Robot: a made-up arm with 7 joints.
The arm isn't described. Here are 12 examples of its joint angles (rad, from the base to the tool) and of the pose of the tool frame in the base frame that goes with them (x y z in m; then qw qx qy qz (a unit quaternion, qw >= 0)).
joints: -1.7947 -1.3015 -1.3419 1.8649 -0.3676 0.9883 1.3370
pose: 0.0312 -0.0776 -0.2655 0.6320 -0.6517 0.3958 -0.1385
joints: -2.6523 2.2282 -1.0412 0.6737 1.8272 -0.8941 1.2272
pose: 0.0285 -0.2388 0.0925 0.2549 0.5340 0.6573 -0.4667
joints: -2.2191 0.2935 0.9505 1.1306 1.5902 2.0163 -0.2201
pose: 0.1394 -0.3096 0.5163 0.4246 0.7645 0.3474 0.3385
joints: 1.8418 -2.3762 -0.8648 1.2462 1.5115 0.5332 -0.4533
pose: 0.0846 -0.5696 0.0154 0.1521 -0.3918 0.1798 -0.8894
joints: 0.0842 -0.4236 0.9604 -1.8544 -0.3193 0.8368 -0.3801
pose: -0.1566 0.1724 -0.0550 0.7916 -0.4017 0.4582 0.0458
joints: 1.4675 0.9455 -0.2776 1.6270 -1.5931 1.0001 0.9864
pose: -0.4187 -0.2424 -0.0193 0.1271 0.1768 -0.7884 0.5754
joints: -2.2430 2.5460 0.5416 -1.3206 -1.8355 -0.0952 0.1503
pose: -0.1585 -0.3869 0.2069 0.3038 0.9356 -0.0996 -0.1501
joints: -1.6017 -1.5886 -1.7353 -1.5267 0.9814 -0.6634 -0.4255
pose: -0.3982 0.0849 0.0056 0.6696 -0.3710 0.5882 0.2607
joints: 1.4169 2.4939 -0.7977 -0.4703 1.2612 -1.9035 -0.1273
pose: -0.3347 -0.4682 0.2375 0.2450 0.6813 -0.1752 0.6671
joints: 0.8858 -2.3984 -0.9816 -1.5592 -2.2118 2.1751 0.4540
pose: 0.0395 -0.1295 -0.0925 0.2520 0.3684 0.7785 -0.4412
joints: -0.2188 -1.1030 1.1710 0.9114 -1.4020 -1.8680 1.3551
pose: -0.0512 -0.0051 -0.1870 0.4018 -0.8135 -0.3603 0.2165
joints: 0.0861 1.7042 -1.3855 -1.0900 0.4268 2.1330 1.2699
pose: 0.0272 0.0654 0.0295 0.8741 -0.2144 0.4110 -0.1452
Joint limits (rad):
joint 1: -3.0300..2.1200
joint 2: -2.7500..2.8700
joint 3: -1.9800..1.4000
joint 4: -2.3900..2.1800
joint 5: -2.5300..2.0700
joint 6: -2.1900..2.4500
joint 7: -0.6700..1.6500
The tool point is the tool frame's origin. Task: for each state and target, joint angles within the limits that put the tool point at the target. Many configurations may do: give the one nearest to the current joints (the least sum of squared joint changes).
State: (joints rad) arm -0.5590 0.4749 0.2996 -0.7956 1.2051 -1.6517 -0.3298
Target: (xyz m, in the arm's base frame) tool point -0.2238 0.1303 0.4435
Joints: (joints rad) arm -0.8989 -0.1023 0.6061 -0.4019 1.1241 -1.5519 -0.5488
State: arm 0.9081 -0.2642 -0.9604 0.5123 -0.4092 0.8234 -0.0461
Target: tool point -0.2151 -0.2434 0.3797
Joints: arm 1.0150 -0.0091 -0.6401 0.3775 -0.3715 0.8022 -0.5587
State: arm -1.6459 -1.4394 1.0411 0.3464 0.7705 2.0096 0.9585
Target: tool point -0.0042 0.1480 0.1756
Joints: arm -1.4497 -1.3720 0.8828 0.2823 0.8448 1.9341 1.0785
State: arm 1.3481 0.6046 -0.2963 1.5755 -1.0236 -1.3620 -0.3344
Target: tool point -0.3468 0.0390 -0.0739
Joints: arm 1.8555 0.6436 -0.2257 1.8311 -2.0742 -1.8524 -0.6700
